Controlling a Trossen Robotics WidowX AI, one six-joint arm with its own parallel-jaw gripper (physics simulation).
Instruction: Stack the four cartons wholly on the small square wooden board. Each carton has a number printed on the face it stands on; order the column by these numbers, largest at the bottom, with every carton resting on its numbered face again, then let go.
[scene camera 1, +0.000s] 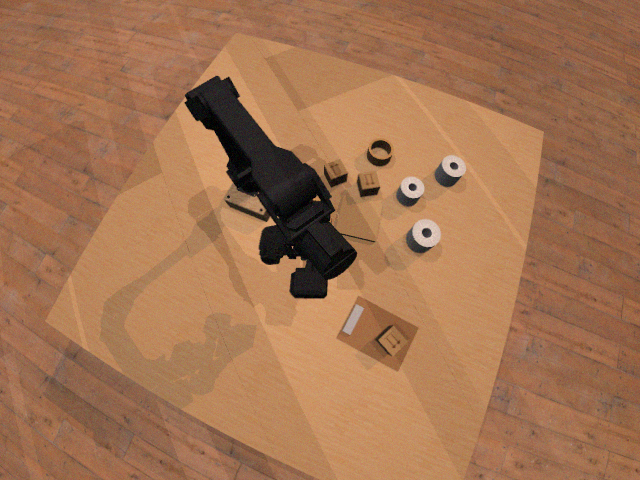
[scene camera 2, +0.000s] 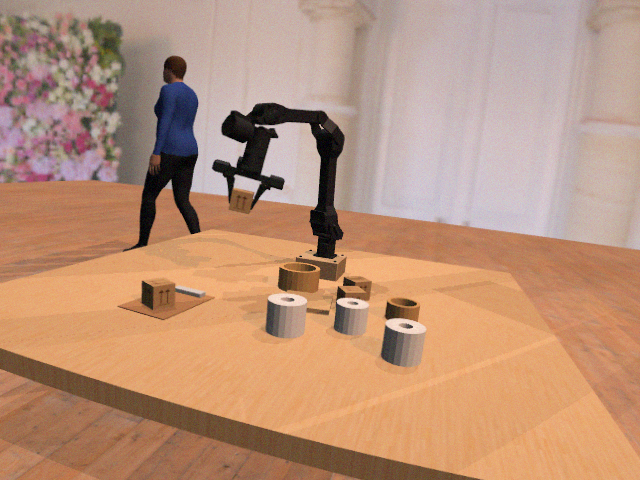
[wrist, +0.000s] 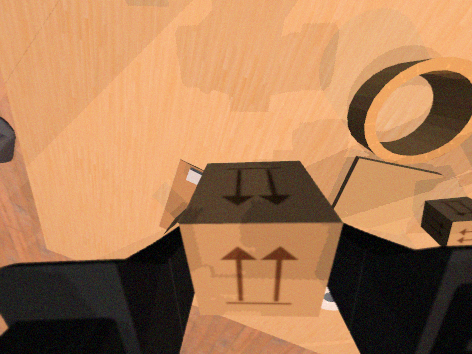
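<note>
My gripper is shut on a carton, which shows in the scene camera 2 view and the wrist view. It holds the carton high above the table, arrows up, slightly tilted. Two cartons stand close together on the table, one nearer the arm base, the other beside the small square board. A fourth carton stands on a brown sheet. The printed numbers are hidden.
A white bar lies on the brown sheet. A large ring stands near the arm base, a smaller ring beyond the cartons. Three white rolls stand beyond the board.
</note>
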